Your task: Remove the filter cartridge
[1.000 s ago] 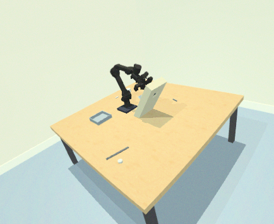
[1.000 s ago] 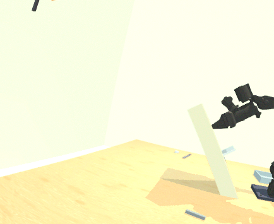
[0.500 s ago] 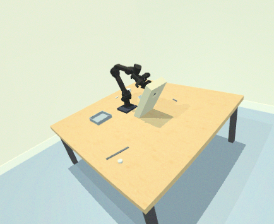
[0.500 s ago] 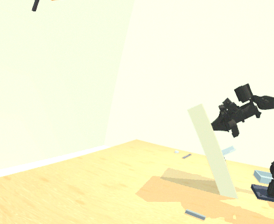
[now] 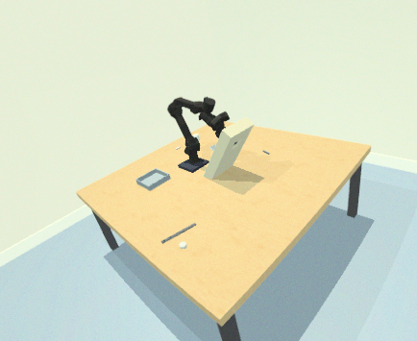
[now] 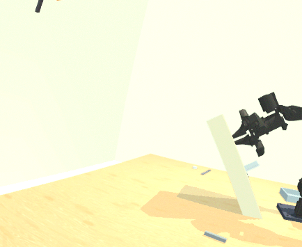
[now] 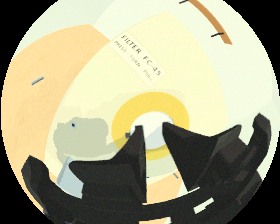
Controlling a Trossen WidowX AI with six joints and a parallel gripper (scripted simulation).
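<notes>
Now: the cream service panel 80 mm below my gripper tip, 40 mm behind it and 10 mm to the right of it. From my gripper tip the other things lie so: short grey bar: 300 mm to the left, 230 mm below, 60 mm behind; then round white filter cartridge: 10 mm below, 10 mm ahead; then grey-blue tray: 370 mm behind, 340 mm to the right, 220 mm below.
</notes>
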